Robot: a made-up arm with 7 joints.
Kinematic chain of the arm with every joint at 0, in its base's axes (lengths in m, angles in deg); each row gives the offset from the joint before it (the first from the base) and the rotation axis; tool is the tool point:
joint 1: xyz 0 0 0 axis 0 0.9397 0.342
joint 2: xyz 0 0 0 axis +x
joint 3: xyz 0 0 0 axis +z
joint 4: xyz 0.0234 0 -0.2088 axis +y
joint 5: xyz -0.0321 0 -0.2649 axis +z
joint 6: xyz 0 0 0 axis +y
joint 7: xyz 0 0 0 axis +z
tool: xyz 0 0 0
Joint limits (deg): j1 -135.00..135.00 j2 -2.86..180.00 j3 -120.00..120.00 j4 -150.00..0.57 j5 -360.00..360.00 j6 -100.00..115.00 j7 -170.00..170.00
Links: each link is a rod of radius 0.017 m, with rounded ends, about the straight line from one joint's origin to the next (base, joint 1, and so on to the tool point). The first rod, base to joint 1, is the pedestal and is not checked.
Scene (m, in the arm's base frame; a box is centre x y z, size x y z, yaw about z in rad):
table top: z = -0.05
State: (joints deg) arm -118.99 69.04 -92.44 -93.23 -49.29 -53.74 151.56
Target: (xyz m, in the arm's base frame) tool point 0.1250 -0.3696 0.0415
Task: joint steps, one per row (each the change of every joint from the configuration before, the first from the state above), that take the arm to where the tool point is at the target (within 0.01 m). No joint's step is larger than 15 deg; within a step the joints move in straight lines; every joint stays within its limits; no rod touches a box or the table.
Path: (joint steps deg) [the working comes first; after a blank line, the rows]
Joints at the target: -133.31 7.39 -82.97 -83.17 -49.29 -53.74 151.56
Straight joint move there: clear.

1: -2.86 -12.33 1.89 2.01 0.00 0.00 0.00
2: -2.87 -12.33 1.90 2.02 0.00 0.00 0.00
3: -2.86 -12.33 1.89 2.01 0.00 0.00 0.00
4: -2.87 -12.33 1.90 2.01 0.00 0.00 0.00
5: -2.86 -12.33 1.89 2.01 0.00 0.00 0.00

